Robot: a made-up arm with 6 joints. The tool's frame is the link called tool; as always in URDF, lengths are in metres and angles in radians. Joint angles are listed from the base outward.
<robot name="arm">
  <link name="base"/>
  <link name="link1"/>
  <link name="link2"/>
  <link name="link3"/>
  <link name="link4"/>
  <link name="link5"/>
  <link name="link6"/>
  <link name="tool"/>
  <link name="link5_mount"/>
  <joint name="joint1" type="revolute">
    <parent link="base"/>
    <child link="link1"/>
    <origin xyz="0 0 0.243" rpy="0 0 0"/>
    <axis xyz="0 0 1"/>
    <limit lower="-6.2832" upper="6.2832"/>
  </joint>
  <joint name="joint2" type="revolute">
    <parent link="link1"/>
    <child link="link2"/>
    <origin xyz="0 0.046 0" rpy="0 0 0"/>
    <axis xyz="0 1 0"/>
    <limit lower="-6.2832" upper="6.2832"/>
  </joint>
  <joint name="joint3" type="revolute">
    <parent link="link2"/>
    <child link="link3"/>
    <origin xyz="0 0 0.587" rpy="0 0 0"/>
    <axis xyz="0 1 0"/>
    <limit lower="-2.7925" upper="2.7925"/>
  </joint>
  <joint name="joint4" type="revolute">
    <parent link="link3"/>
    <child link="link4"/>
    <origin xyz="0 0 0.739" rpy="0 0 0"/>
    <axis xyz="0 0 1"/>
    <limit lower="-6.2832" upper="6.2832"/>
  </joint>
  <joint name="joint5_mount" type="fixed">
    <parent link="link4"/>
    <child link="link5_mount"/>
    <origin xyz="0 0 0" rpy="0 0 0"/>
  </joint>
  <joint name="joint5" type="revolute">
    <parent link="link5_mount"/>
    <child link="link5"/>
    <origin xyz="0 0 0" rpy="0 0 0"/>
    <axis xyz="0 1 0"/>
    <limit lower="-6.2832" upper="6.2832"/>
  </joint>
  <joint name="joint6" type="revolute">
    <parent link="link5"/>
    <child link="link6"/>
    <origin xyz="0 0 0.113" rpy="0 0 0"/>
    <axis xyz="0 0 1"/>
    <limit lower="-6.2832" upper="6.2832"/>
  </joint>
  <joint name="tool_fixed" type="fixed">
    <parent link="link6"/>
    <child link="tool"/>
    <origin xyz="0 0 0" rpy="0 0 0"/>
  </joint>
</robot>
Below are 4 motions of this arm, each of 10 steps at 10 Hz.
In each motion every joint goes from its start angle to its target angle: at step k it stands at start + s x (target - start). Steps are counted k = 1, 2, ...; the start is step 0. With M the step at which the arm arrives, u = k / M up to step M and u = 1 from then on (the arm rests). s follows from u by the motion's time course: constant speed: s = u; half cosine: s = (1 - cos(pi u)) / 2; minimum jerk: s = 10 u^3 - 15 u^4 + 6 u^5.
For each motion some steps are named. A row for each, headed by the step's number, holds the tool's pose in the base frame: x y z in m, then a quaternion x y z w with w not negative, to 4 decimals.
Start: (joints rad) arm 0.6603 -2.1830 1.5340 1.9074 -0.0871 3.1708
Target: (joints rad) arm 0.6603 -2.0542 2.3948 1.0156 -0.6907 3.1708
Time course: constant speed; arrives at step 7
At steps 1, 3, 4, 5, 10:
1: -0.7244 -0.5285 0.6596 0.2399 -0.0577 -0.2994 0.9217
3: -0.5485 -0.4162 0.7563 0.1805 0.1028 -0.4199 0.8835
4: -0.4595 -0.3576 0.7799 0.1509 0.1666 -0.4826 0.8465
5: -0.3725 -0.2988 0.7879 0.1223 0.2172 -0.5453 0.8003
10: -0.2115 -0.1834 0.7615 0.0703 0.2752 -0.6669 0.6889

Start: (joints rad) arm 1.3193 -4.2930 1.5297 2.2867 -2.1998 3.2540
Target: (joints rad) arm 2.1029 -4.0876 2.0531 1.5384 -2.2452 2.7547
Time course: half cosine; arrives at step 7
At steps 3, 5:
3: 0.0322 0.0756 -0.5445 0.3369 0.2185 0.8534 0.3323
5: 0.0649 -0.0475 -0.4521 0.2107 0.4959 0.8160 0.2095

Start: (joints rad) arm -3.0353 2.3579 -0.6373 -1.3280 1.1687 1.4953
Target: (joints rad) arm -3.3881 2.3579 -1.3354 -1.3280 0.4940 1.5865
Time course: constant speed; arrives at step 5
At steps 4, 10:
4: -1.1612 0.2253 0.1425 -0.5197 0.3662 0.7590 0.1405
10: -1.1008 0.2832 0.2533 -0.4573 0.3317 0.8176 0.1112

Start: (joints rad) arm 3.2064 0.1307 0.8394 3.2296 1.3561 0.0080
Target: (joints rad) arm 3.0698 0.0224 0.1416 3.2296 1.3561 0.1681
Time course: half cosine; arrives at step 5
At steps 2, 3, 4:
2: -0.4559 -0.0443 1.4853 -0.0301 0.3266 0.0611 0.9427
3: -0.2633 -0.0298 1.5656 -0.0041 0.4420 0.0669 0.8945
4: -0.0965 -0.0307 1.5970 0.0245 0.5290 0.0705 0.8453

